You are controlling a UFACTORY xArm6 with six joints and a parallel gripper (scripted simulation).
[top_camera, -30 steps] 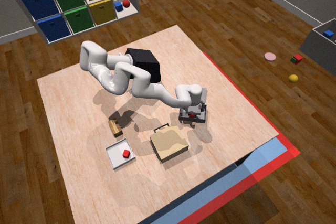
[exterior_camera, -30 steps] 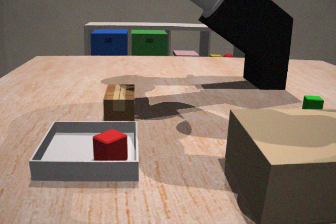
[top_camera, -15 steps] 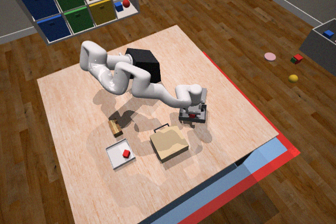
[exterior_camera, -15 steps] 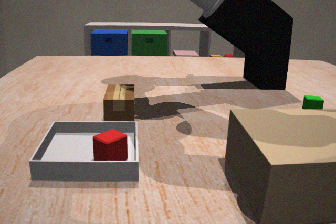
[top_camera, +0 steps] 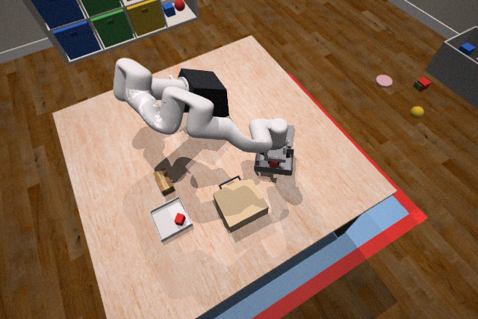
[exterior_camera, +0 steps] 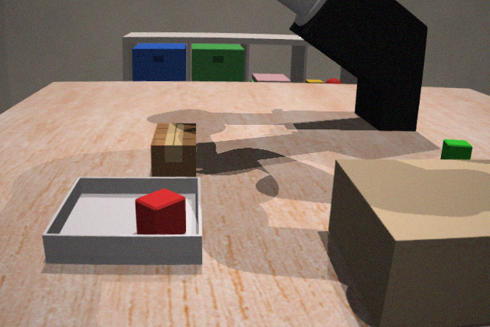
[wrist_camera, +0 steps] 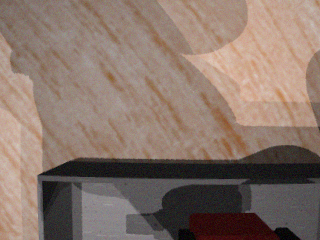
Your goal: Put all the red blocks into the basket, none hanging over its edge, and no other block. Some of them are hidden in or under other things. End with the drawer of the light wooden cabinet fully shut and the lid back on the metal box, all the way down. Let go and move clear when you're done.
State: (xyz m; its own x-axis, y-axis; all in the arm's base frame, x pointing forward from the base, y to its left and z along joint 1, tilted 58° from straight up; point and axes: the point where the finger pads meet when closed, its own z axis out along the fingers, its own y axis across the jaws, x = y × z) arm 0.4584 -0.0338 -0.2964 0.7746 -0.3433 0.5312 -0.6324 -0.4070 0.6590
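Now: the metal box 30 mm below my hand, 10 mm to the left of it and 10 mm behind it. The rest, counted from my hand: grey lid 150 mm behind, 100 mm to the left, 40 mm below; drawer 240 mm to the right, 80 mm ahead, 20 mm below; light wooden cabinet 240 mm to the right, 90 mm ahead, 20 mm below.
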